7 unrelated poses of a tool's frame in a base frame.
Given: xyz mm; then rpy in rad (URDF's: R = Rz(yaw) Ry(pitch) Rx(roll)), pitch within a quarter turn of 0, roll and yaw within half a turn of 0.
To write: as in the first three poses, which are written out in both.
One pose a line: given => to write
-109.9 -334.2 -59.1 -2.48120 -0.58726 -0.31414 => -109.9 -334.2 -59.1 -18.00 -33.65 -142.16
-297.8 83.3 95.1 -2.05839 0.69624 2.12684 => -297.8 83.3 95.1 121.86 39.89 -117.94
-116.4 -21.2 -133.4 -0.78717 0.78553 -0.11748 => -116.4 -21.2 -133.4 -6.73 45.01 -45.10
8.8 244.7 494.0 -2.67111 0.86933 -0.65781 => 8.8 244.7 494.0 -37.69 49.81 -153.04
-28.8 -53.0 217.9 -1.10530 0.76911 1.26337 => -28.8 -53.0 217.9 72.39 44.07 -63.33
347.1 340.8 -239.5 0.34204 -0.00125 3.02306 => 347.1 340.8 -239.5 173.21 -0.07 19.60
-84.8 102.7 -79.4 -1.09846 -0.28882 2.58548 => -84.8 102.7 -79.4 148.14 -16.55 -62.94
